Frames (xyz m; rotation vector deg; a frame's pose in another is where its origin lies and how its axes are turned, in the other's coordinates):
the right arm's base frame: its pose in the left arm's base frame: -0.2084 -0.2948 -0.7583 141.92 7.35 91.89
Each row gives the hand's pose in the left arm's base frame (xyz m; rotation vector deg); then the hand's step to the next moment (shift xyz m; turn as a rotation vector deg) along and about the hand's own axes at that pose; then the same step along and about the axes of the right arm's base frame.
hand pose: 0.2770 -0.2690 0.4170 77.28 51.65 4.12
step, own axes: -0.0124 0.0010 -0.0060 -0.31 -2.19 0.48
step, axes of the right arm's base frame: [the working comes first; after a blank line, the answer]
step, axes of the left arm's base frame: -0.0115 -0.0015 0.0076 -0.89 -1.14 -1.74

0.0018 0.0033 -0.0133 -2.12 0.79 0.01
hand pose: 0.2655 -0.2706 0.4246 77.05 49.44 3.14
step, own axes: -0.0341 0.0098 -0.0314 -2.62 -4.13 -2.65
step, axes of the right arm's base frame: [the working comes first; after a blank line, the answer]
step, axes of the left arm's base frame: -0.0375 0.0114 0.0267 -5.13 -0.26 -2.14

0.0104 -0.0046 -0.0460 -4.07 -0.04 -3.79
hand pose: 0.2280 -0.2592 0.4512 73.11 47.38 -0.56
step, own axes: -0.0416 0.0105 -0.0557 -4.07 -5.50 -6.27
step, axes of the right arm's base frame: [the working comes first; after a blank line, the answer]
step, axes of the left arm's base frame: -0.0553 0.0326 0.0288 -8.72 1.72 -2.67

0.0086 -0.0244 -0.0654 -5.69 -1.97 -7.07
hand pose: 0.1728 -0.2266 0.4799 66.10 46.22 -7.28
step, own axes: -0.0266 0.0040 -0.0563 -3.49 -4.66 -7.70
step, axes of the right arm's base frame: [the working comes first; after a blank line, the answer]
step, axes of the left arm's base frame: -0.0454 0.0415 0.0105 -8.62 3.47 -2.63

-0.0021 -0.0371 -0.0501 -5.30 -3.68 -7.18
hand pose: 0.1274 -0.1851 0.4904 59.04 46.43 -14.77
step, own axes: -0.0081 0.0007 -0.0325 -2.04 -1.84 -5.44
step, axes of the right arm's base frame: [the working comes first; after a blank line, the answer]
step, axes of the left arm's base frame: -0.0207 0.0263 -0.0023 -5.00 3.27 -1.20

-0.0060 -0.0256 -0.0208 -2.56 -3.30 -4.44
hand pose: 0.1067 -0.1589 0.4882 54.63 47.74 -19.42
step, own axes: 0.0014 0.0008 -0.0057 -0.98 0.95 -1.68
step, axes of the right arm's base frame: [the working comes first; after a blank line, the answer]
step, axes of the left arm's base frame: -0.0013 0.0053 -0.0023 -0.87 1.82 0.78

-0.0017 -0.0056 -0.0009 0.65 -1.60 -1.30
